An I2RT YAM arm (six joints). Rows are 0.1 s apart.
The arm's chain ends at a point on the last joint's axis. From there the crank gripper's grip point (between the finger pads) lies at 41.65 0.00 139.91 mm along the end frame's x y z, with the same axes.
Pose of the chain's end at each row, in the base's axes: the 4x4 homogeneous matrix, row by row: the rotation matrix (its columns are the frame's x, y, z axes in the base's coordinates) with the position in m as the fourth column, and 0 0 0 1 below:
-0.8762 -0.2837 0.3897 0.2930; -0.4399 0.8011 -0.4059 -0.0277; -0.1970 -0.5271 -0.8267 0.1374; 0 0 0 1
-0.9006 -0.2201 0.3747 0.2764; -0.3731 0.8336 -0.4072 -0.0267; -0.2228 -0.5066 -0.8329 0.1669; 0 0 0 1
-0.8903 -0.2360 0.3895 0.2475; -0.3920 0.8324 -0.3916 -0.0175; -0.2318 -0.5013 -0.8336 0.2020; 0 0 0 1
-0.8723 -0.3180 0.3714 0.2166; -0.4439 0.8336 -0.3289 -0.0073; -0.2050 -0.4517 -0.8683 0.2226; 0 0 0 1
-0.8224 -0.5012 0.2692 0.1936; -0.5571 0.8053 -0.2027 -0.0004; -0.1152 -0.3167 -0.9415 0.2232; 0 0 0 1
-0.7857 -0.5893 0.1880 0.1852; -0.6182 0.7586 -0.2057 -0.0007; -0.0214 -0.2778 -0.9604 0.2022; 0 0 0 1
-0.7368 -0.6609 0.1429 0.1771; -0.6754 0.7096 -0.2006 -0.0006; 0.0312 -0.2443 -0.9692 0.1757; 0 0 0 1
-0.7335 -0.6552 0.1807 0.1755; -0.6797 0.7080 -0.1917 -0.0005; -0.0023 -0.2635 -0.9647 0.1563; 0 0 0 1
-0.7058 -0.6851 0.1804 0.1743; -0.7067 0.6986 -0.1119 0.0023; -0.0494 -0.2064 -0.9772 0.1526; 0 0 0 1
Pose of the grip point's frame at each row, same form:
-0.8762 -0.2837 0.3897 0.3110; -0.4399 0.8011 -0.4059 -0.1028; -0.1970 -0.5271 -0.8267 0.0135; 0 0 0 1
-0.9006 -0.2201 0.3747 0.2913; -0.3731 0.8336 -0.4072 -0.0992; -0.2228 -0.5066 -0.8329 0.0411; 0 0 0 1
-0.8903 -0.2360 0.3895 0.2649; -0.3920 0.8324 -0.3916 -0.0886; -0.2318 -0.5013 -0.8336 0.0757; 0 0 0 1
-0.8723 -0.3180 0.3714 0.2322; -0.4439 0.8336 -0.3289 -0.0718; -0.2050 -0.4517 -0.8683 0.0926; 0 0 0 1
-0.8224 -0.5012 0.2692 0.1970; -0.5571 0.8053 -0.2027 -0.0520; -0.1152 -0.3167 -0.9415 0.0867; 0 0 0 1
-0.7857 -0.5893 0.1880 0.1788; -0.6182 0.7586 -0.2057 -0.0552; -0.0214 -0.2778 -0.9604 0.0669; 0 0 0 1
-0.7368 -0.6609 0.1429 0.1664; -0.6754 0.7096 -0.2006 -0.0568; 0.0312 -0.2443 -0.9692 0.0414; 0 0 0 1
-0.7335 -0.6552 0.1807 0.1702; -0.6797 0.7080 -0.1917 -0.0556; -0.0023 -0.2635 -0.9647 0.0212; 0 0 0 1
-0.7058 -0.6851 0.1804 0.1701; -0.7067 0.6986 -0.1119 -0.0428; -0.0494 -0.2064 -0.9772 0.0138; 0 0 0 1

